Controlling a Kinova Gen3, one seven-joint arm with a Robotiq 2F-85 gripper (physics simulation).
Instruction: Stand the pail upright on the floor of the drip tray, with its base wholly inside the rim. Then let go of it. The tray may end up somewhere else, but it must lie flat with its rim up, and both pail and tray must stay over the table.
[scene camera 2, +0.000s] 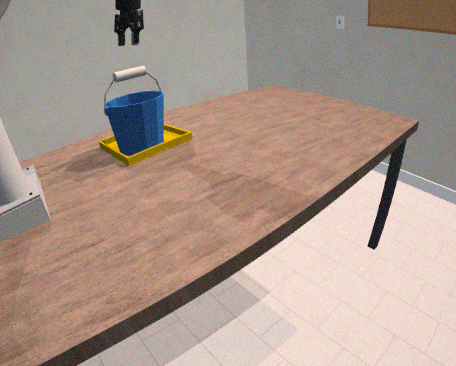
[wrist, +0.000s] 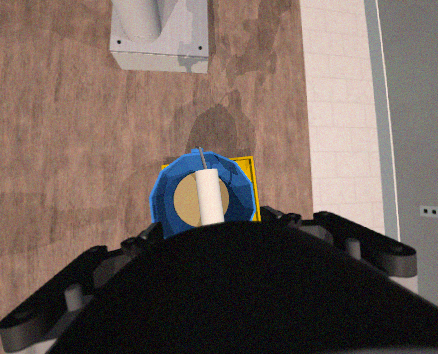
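Pixels of known places: gripper, fingertip midpoint: (scene camera 2: 128, 45); arm's base, link origin: (scene camera 2: 13, 194) (wrist: 142, 27).
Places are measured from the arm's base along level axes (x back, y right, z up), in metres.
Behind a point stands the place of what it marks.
Note:
A blue pail (scene camera 2: 137, 122) @(x -0.400, y -0.007, z 0.046 m) (wrist: 165, 195) @(x -0.417, y -0.005, z 0.021 m) stands upright in the yellow drip tray (scene camera 2: 178, 137) @(x -0.529, y 0.010, z -0.044 m) (wrist: 257, 195) @(x -0.456, y -0.234, z -0.042 m), its base inside the rim as far as scene camera 2 shows. The tray lies flat on the table, rim up. The pail's wire bail is raised, with its white grip (scene camera 2: 129, 73) @(x -0.433, y -0.075, z 0.186 m) (wrist: 209, 195) @(x -0.423, y -0.089, z 0.198 m) above the pail's mouth. My gripper (scene camera 2: 128, 44) @(x -0.445, y -0.083, z 0.273 m) is open and empty, clear above the white grip and not touching it. In the wrist view my gripper's dark body hides the near part of the pail and tray.
The wooden table (scene camera 2: 240, 150) @(x -0.603, y 0.204, z -0.068 m) (wrist: 75, 125) @(x -0.201, y 0.215, z -0.068 m) extends to the right and front of the tray in scene camera 2. The arm's grey base (scene camera 2: 25, 217) @(x -0.004, y 0.075, z -0.035 m) (wrist: 162, 62) @(x -0.073, y -0.034, z -0.030 m) stands on the table at the left in scene camera 2. A table edge lies right of the tray in the wrist view.

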